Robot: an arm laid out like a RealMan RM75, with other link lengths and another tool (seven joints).
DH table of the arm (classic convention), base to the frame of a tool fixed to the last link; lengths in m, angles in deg. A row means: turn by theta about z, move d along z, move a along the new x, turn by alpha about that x. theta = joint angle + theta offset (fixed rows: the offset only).
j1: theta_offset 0, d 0.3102, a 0, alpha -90
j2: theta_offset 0, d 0, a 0, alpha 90
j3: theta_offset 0, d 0.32, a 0, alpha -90
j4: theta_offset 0, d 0, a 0, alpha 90
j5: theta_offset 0, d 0.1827, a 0, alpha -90
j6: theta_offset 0, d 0, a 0, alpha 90
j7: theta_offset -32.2, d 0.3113, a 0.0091, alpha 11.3
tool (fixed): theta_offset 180, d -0.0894, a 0, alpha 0
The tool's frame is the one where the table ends.
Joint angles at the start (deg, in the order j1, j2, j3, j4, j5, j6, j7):
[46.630 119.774 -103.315 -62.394 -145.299 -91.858 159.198]
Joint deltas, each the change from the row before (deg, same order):
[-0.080 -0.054 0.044 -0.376 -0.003 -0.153 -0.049]
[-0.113 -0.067 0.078 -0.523 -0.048 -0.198 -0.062]
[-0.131 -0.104 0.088 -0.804 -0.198 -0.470 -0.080]
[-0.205 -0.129 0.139 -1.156 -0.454 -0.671 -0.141]
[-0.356 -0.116 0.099 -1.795 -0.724 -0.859 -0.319]
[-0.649 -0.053 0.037 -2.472 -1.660 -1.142 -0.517]
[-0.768 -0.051 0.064 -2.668 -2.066 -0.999 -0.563]
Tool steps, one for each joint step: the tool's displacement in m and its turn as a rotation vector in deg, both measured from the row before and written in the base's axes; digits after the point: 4 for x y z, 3 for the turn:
[-0.0006 0.0002 0.0006 -0.002 0.094 0.178]
[-0.0007 0.0004 0.0008 0.035 0.118 0.259]
[-0.0008 0.0005 0.0018 -0.004 -0.041 0.412]
[-0.0007 0.0009 0.0028 0.058 -0.175 0.655]
[-0.0013 0.0012 0.0035 0.043 -0.200 1.201]
[0.0003 0.0020 0.0054 0.272 -0.782 1.835]
[0.0008 0.0032 0.0061 0.668 -0.916 2.064]

